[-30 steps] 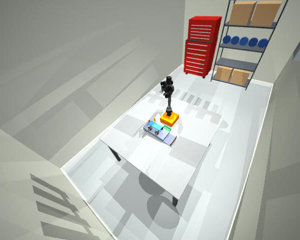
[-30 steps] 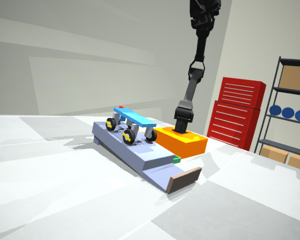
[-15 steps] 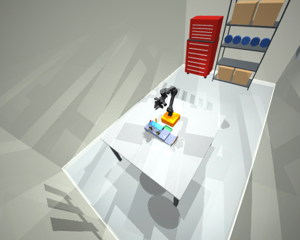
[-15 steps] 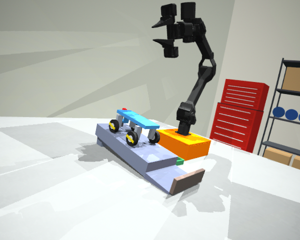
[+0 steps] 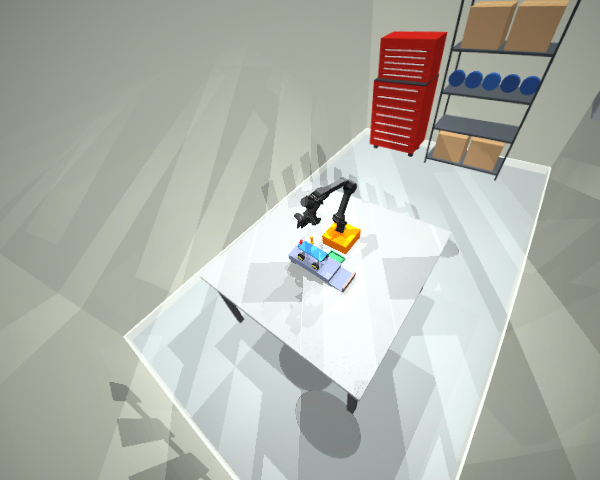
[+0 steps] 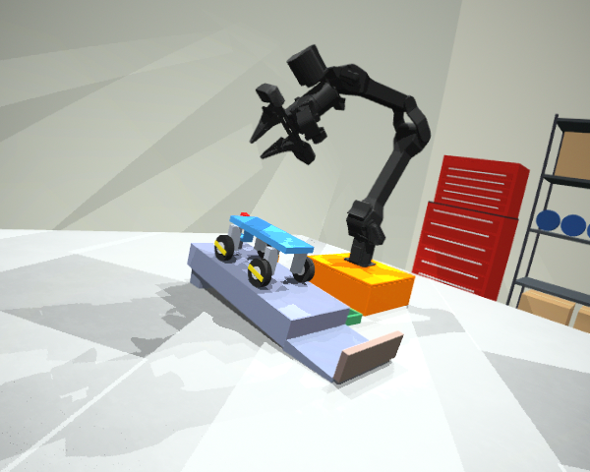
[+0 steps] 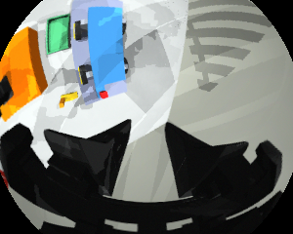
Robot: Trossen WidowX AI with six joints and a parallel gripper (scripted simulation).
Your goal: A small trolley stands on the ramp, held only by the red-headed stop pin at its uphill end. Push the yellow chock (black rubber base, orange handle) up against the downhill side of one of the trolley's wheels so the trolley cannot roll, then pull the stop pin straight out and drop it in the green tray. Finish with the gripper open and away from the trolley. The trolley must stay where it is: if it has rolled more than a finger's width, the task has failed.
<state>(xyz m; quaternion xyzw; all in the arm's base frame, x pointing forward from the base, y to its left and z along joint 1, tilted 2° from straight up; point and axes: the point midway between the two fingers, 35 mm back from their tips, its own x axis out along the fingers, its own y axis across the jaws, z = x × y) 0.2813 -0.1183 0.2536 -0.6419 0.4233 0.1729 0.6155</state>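
My gripper tip is now 280 mm above the yellow chock, 130 mm past it and 40 mm to the left of it. The rest, counted from my gripper tip: grey-blue ramp 260 mm below, 90 mm to the left, 10 mm ahead; stop pin 170 mm below, 30 mm to the right, 20 mm behind; trolley 190 mm below, 90 mm to the left, 10 mm ahead.
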